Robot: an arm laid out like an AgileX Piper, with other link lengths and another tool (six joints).
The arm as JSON. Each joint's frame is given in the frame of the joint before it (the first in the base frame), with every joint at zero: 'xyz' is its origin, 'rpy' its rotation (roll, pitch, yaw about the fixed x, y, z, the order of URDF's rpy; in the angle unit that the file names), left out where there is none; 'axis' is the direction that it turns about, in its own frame. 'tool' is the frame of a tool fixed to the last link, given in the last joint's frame.
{
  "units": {
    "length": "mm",
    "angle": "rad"
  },
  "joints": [
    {
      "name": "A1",
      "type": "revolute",
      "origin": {
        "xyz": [
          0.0,
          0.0,
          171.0
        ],
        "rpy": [
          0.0,
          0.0,
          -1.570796
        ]
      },
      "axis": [
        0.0,
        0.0,
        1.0
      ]
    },
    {
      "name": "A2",
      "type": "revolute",
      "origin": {
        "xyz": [
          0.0,
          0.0,
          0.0
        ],
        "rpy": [
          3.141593,
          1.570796,
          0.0
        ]
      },
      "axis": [
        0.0,
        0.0,
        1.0
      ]
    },
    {
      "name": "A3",
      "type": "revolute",
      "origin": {
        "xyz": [
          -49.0,
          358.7,
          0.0
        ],
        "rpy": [
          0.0,
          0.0,
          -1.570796
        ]
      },
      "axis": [
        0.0,
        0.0,
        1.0
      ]
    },
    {
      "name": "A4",
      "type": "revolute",
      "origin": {
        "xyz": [
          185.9,
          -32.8,
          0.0
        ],
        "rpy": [
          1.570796,
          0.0,
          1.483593
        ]
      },
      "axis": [
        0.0,
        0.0,
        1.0
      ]
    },
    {
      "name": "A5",
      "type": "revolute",
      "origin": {
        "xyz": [
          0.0,
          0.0,
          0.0
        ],
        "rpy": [
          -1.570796,
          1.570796,
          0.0
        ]
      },
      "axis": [
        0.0,
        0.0,
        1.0
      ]
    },
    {
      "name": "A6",
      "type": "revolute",
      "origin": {
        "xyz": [
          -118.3,
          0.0,
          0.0
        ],
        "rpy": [
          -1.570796,
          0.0,
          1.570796
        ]
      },
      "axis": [
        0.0,
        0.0,
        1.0
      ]
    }
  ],
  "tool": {
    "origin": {
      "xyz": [
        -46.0,
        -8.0,
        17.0
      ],
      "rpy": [
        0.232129,
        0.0,
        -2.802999
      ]
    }
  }
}
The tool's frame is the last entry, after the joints.
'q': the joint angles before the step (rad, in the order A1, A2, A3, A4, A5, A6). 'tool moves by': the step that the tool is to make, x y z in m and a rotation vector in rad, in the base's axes. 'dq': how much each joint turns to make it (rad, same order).
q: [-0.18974 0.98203 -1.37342 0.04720 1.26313 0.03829]
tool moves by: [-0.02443 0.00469 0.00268 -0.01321 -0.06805 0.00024]
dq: [0.00002 -0.07992 0.00470 -0.00002 0.00591 0.00002]
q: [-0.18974 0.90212 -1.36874 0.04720 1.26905 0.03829]
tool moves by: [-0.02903 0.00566 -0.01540 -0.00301 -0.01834 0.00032]
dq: [0.00002 -0.09829 0.07972 0.00058 0.00000 0.00002]
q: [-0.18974 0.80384 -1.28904 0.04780 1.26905 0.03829]
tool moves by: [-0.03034 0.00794 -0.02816 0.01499 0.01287 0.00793]
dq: [0.00002 -0.11006 0.12348 0.01461 0.00205 0.00002]
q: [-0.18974 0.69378 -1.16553 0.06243 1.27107 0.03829]
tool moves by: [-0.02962 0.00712 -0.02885 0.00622 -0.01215 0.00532]
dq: [0.00003 -0.12083 0.11006 0.00992 0.00001 0.00002]
